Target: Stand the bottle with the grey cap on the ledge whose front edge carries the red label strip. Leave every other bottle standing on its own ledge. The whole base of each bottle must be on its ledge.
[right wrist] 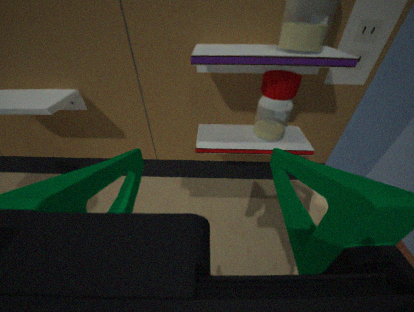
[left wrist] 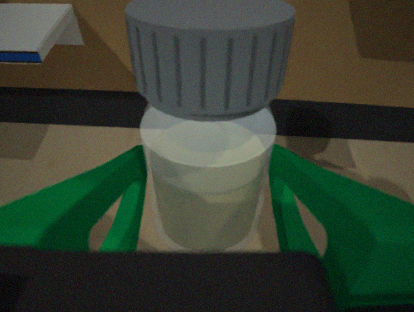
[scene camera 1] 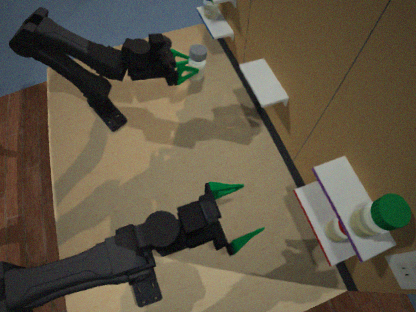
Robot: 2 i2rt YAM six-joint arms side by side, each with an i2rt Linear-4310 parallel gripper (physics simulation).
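Places are measured from the left arm's base along level axes (x ahead, y left, z up), in centimetres.
Pixels of known places: left gripper, fingertip midpoint: (left wrist: 207,157) (scene camera 1: 195,65); right gripper, fingertip midpoint: (right wrist: 206,155) (scene camera 1: 253,206); left arm's base at its link origin: (scene camera 1: 106,111).
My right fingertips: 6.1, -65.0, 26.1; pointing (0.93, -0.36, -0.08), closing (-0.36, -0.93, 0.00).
Note:
For each thing: its top centre in the pictures, then the offset to it from my right fingertips, as dx, dy, dz. "*": a spot on its surface instead.
- grey-capped bottle at its top centre: (scene camera 1: 195,49) +22.9, +44.1, -1.8
- ledge with the red label strip, top centre: (right wrist: 251,135) (scene camera 1: 326,220) +13.5, -14.0, -10.1
- red-capped bottle at its top centre: (right wrist: 282,75) (scene camera 1: 356,221) +12.8, -17.1, +0.4
- purple-strip ledge at a spot on its surface: (right wrist: 230,52) (scene camera 1: 330,185) * +13.1, -8.2, +3.9
- green-capped bottle at its top centre: (scene camera 1: 395,210) +11.3, -17.3, +14.4
- plain white ledge at its top centre: (right wrist: 20,97) (scene camera 1: 263,80) +29.3, +22.7, -3.1
- blue-strip ledge at its top centre: (scene camera 1: 214,19) +45.0, +59.5, -10.1
The grey-capped bottle (scene camera 1: 197,56) (left wrist: 207,175) is upright between the fingers of my left gripper (scene camera 1: 188,67) (left wrist: 207,157), which is shut on it over the table at the upper part of scene camera 1. The ledge with the red label strip (scene camera 1: 312,210) (right wrist: 225,137) is at the lower right of scene camera 1. A red-capped bottle (scene camera 1: 336,230) (right wrist: 272,117) stands on its right part in the right wrist view. My right gripper (scene camera 1: 254,207) (right wrist: 206,155) is open and empty, pointing toward that ledge, apart from it.
A purple-strip ledge (scene camera 1: 336,175) (right wrist: 230,52) hangs above the red-strip ledge and holds a green-capped bottle (scene camera 1: 387,212) (right wrist: 302,37). A plain white ledge (scene camera 1: 263,82) (right wrist: 30,100) is mid-wall. A blue-strip ledge (scene camera 1: 215,25) (left wrist: 30,30) is at the top, with a bottle on it.

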